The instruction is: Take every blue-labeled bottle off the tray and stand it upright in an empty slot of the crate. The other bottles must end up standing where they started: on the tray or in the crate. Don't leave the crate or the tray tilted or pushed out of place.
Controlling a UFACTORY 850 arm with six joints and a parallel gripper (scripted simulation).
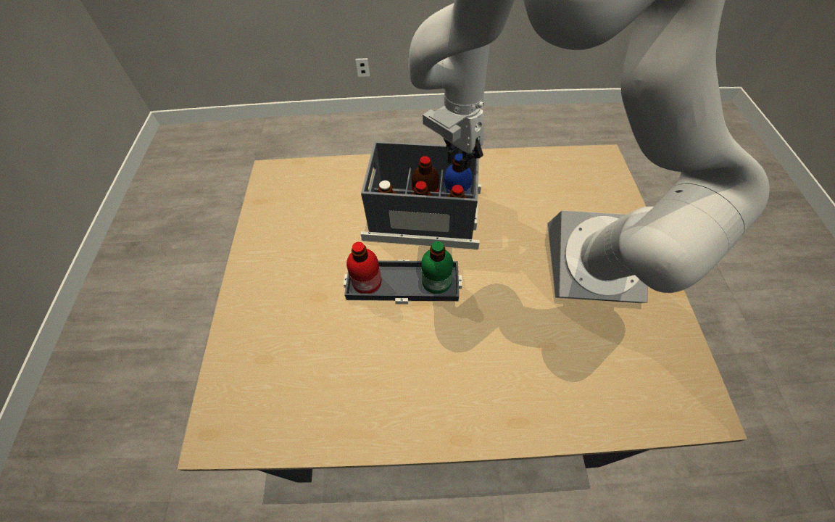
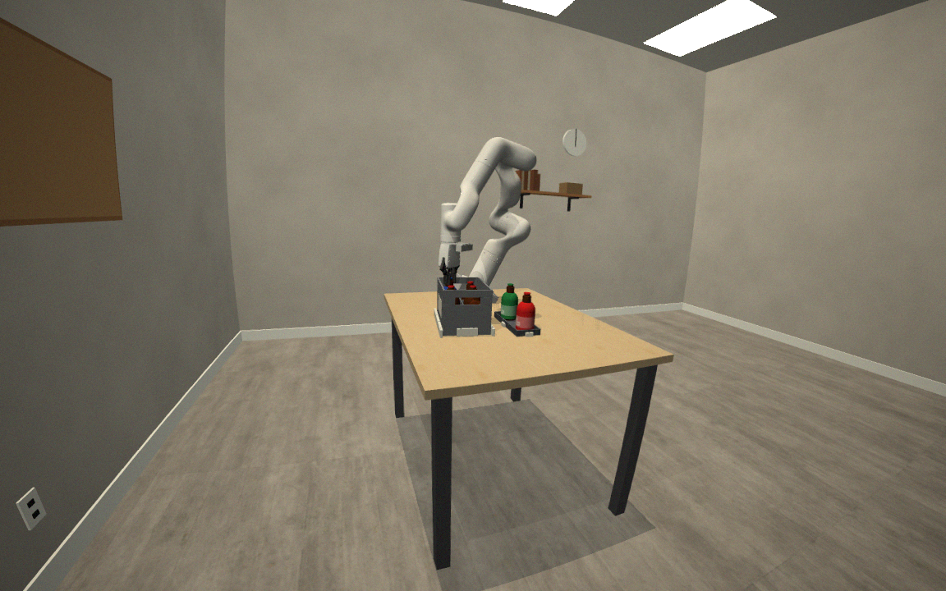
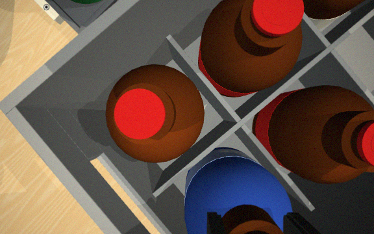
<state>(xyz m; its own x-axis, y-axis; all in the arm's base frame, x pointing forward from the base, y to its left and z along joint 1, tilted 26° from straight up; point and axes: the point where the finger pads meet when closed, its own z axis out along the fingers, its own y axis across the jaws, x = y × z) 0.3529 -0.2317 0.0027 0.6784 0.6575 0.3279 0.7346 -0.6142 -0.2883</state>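
Right now the blue-labeled bottle is 70 mm below my hand. From my hand the other things lie so: crate: 90 mm ahead, 40 mm to the left, 90 mm below; green bottle: 40 mm ahead, 260 mm to the left, 90 mm below; white-capped brown bottle: 180 mm ahead, 80 mm to the left, 90 mm below.
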